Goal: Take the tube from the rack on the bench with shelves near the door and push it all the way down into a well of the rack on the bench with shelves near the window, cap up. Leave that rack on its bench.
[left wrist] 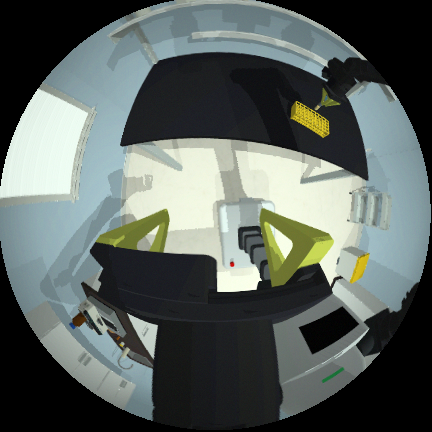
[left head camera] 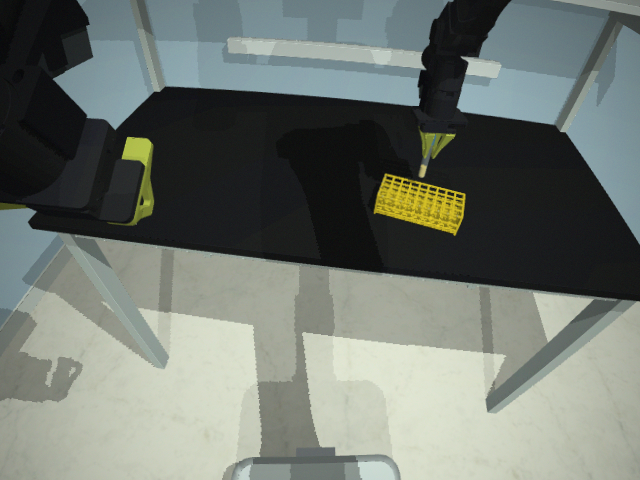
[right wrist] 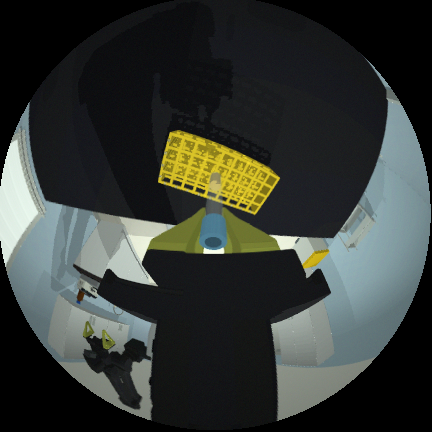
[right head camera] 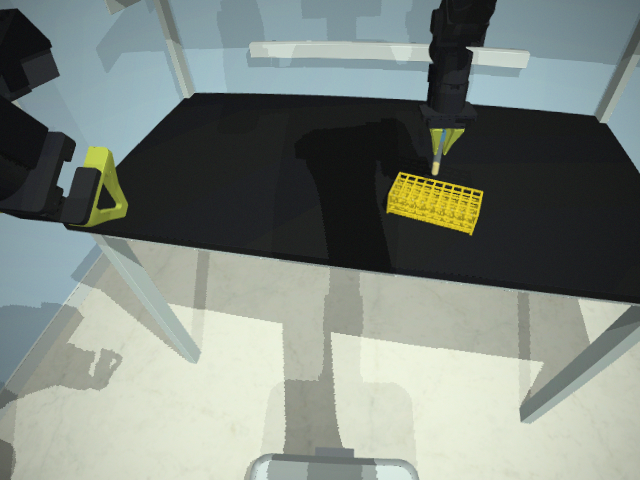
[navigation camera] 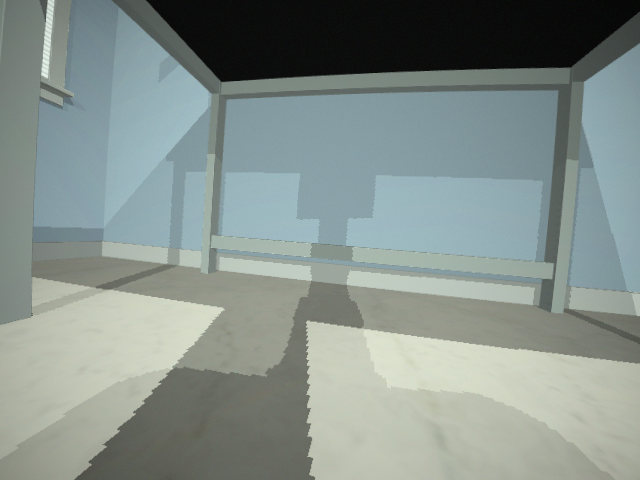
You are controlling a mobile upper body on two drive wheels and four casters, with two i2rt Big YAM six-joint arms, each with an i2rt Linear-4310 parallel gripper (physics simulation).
Labels:
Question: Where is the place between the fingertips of my right gripper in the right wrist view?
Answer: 213,212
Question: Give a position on a white cabinet with dark counter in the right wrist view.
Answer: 108,246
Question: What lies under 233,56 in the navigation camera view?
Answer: A black-topped bench with shelves.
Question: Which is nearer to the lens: the yellow tube rack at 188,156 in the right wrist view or the clear tube with blue cap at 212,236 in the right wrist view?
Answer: The clear tube with blue cap.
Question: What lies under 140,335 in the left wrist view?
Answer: A white cabinet with dark counter.

